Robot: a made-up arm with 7 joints. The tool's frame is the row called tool.
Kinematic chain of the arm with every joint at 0, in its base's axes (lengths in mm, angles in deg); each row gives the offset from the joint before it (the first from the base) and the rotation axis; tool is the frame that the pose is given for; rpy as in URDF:
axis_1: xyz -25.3 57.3 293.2 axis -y
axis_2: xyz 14.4 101 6.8 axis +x
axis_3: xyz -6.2 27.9 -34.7 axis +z
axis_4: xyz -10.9 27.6 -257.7 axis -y
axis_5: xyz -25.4 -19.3 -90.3 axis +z
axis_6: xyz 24.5 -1 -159.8 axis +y
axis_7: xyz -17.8 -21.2 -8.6 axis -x
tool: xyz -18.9 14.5 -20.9 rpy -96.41 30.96 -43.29
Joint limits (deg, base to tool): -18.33..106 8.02..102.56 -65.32..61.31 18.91..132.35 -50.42..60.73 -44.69..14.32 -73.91..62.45
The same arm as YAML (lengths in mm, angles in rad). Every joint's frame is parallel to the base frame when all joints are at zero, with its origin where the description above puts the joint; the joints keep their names.
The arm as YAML. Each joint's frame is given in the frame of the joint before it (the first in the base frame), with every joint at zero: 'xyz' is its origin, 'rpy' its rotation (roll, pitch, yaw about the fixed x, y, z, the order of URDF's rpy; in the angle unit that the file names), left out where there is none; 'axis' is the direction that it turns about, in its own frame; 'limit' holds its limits. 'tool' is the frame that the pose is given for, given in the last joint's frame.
units:
  length: mm
  angle: rad
joints:
  - name: axis_1
    type: revolute
    origin:
      xyz: [-25.3, 57.3, 293.2]
    axis: [0.0, -1.0, 0.0]
    limit:
      lower: -0.3199
      upper: 1.85
  - name: axis_2
    type: revolute
    origin:
      xyz: [14.4, 101.0, 6.8]
    axis: [1.0, 0.0, 0.0]
    limit:
      lower: 0.14
      upper: 1.79
  - name: axis_3
    type: revolute
    origin:
      xyz: [-6.2, 27.9, -34.7]
    axis: [0.0, 0.0, 1.0]
    limit:
      lower: -1.14
      upper: 1.0701
  - name: axis_4
    type: revolute
    origin:
      xyz: [-10.9, 27.6, -257.7]
    axis: [0.0, -1.0, 0.0]
    limit:
      lower: 0.33
      upper: 2.3099
  - name: axis_5
    type: revolute
    origin:
      xyz: [-25.4, -19.3, -90.3]
    axis: [0.0, 0.0, 1.0]
    limit:
      lower: -0.88
      upper: 1.0599
  - name: axis_6
    type: revolute
    origin:
      xyz: [24.5, -1.0, -159.8]
    axis: [0.0, 1.0, 0.0]
    limit:
      lower: -0.78
      upper: 0.2499
  - name: axis_7
    type: revolute
    origin:
      xyz: [-17.8, -21.2, -8.6]
    axis: [-1.0, 0.0, 0.0]
    limit:
      lower: -1.29
      upper: 1.09
tool:
  origin:
    xyz: [-18.9, 14.5, -20.9]
    rpy: [-1.6827, 0.5404, -0.7556]

